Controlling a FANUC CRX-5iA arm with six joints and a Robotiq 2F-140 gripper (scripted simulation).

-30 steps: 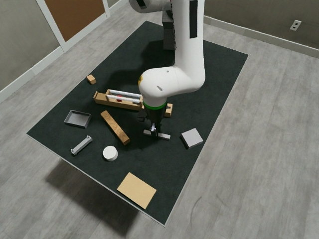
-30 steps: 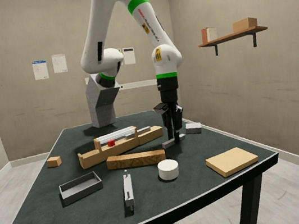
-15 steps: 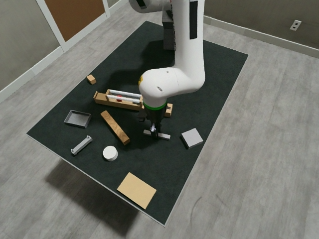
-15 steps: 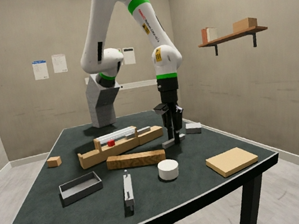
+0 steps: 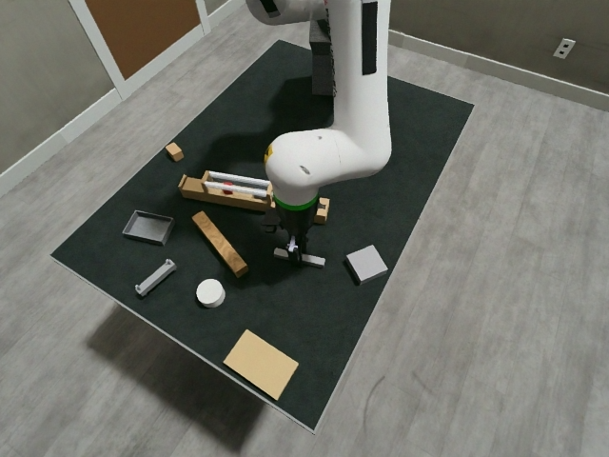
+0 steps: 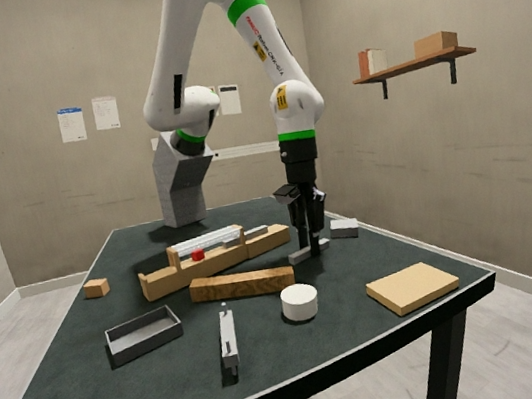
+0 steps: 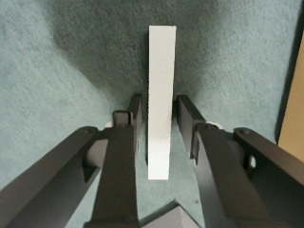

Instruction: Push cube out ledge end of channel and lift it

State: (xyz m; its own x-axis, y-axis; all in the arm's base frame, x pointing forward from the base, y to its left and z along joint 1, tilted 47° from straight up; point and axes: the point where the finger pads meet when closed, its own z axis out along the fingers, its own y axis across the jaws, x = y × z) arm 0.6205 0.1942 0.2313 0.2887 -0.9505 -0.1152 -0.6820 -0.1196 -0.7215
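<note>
My hand is 3 cm above the grey stick. Also, from my hand: grey square block: 9 cm behind, 16 cm to the left, 2 cm below; tan board: 27 cm ahead, 10 cm to the left, 3 cm below; wooden beam: 10 cm ahead, 20 cm to the right, 2 cm below.
</note>
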